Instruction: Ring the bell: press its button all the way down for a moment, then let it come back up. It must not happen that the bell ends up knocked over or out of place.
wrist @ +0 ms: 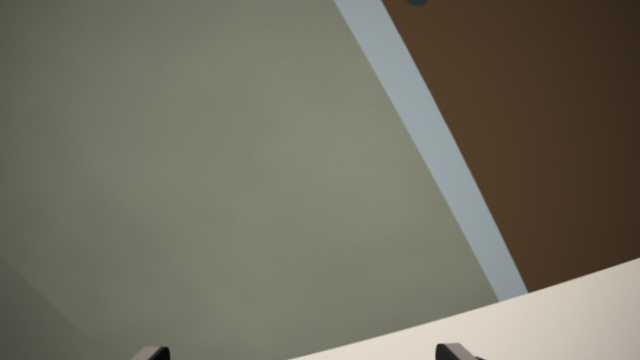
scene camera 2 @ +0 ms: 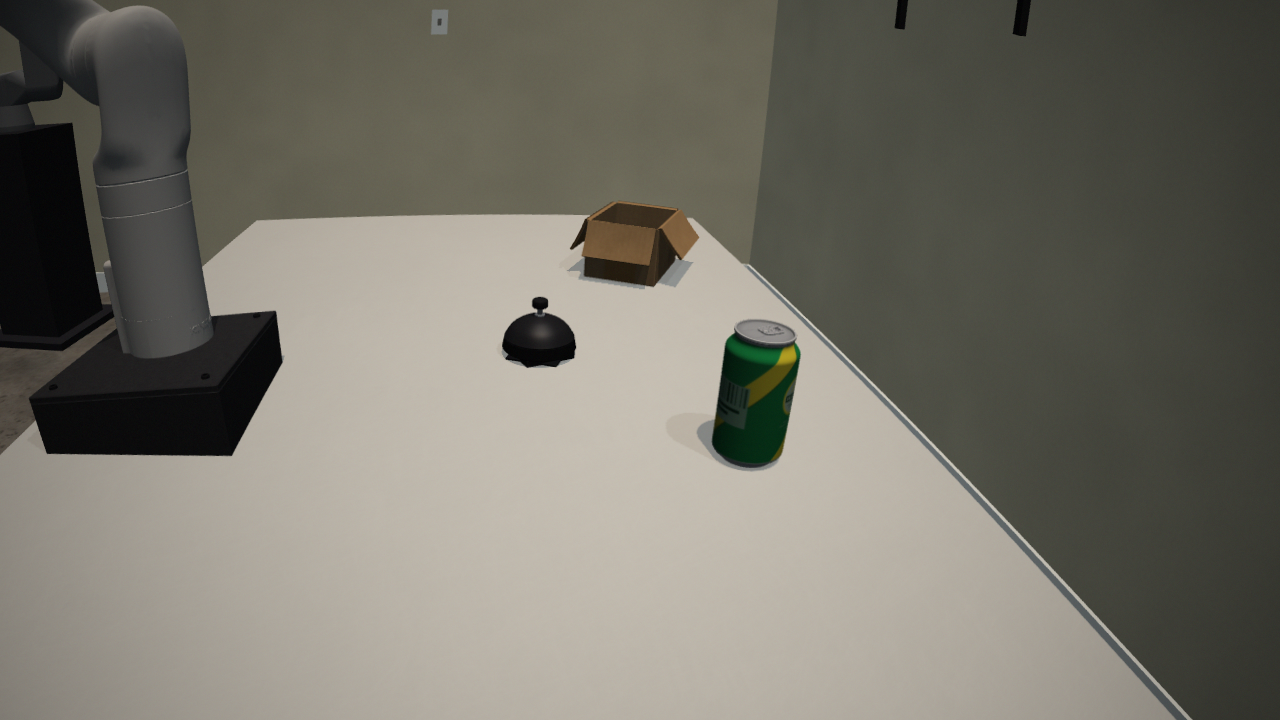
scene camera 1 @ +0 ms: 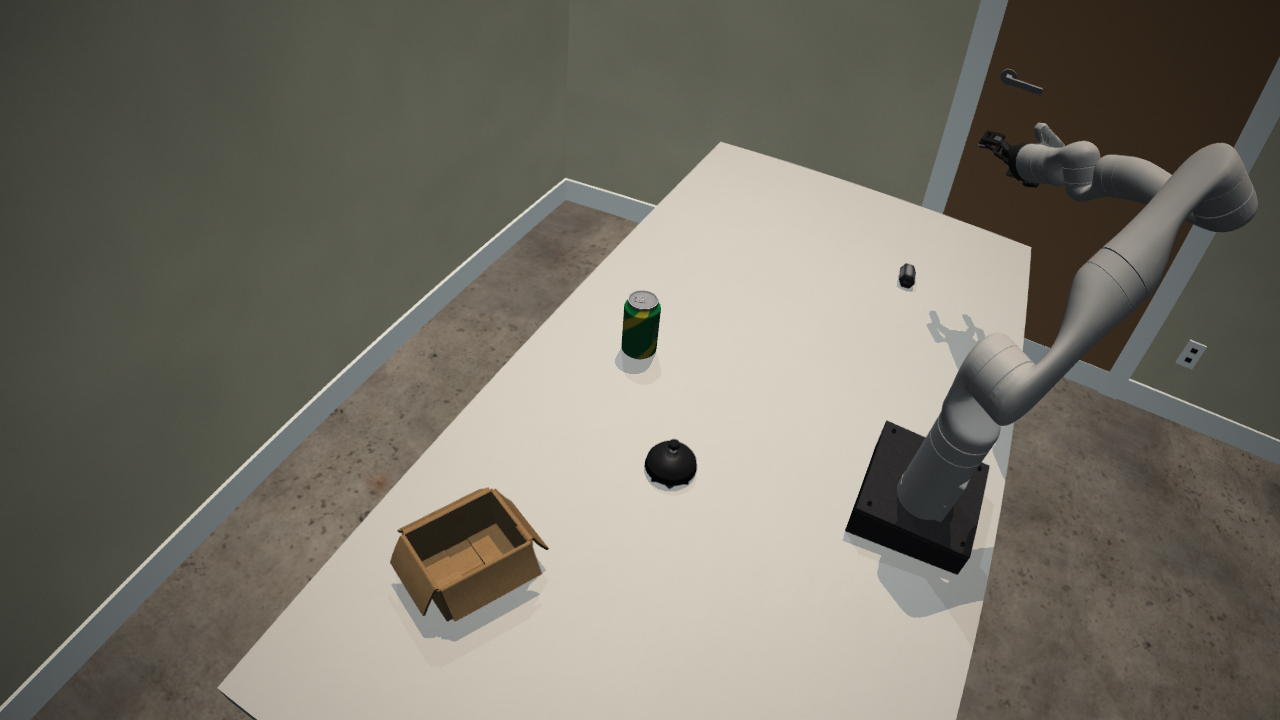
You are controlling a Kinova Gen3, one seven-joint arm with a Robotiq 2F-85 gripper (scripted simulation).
cardboard box: scene camera 2; scene camera 1; not seen in the wrist view (out of frame)
bell: scene camera 2; scene camera 1; not seen in the wrist view (out of frame)
same spot on cardboard box: [scene camera 1: 469,534] = [scene camera 2: 662,270]
same spot on bell: [scene camera 2: 536,339] = [scene camera 1: 684,444]
